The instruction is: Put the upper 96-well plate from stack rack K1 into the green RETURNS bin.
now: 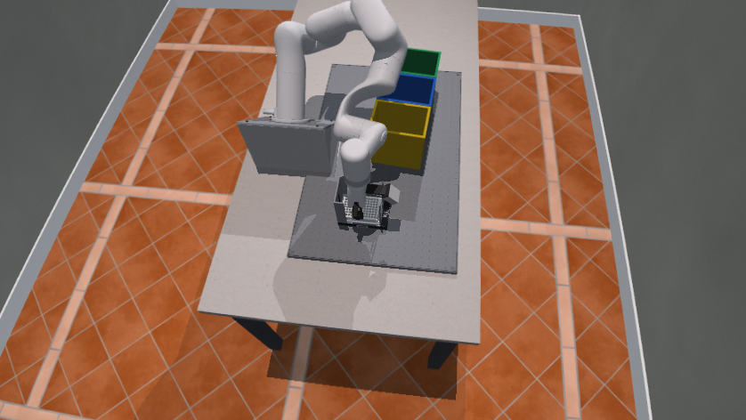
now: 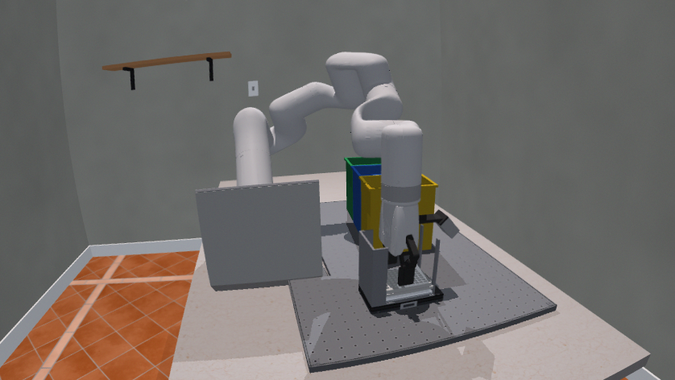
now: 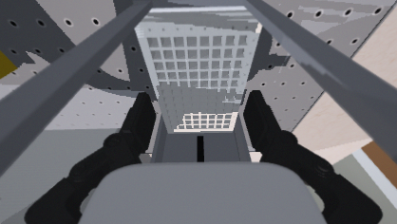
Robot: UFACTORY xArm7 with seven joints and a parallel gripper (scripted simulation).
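My hand is 4 cm above the 96-well plate. From my hand the other things lie so: yellow bin 25 cm to the left, 13 cm ahead, 2 cm above; then blue bin 38 cm to the left, 15 cm ahead, 2 cm above; then green bin 50 cm to the left, 18 cm ahead, 2 cm above.
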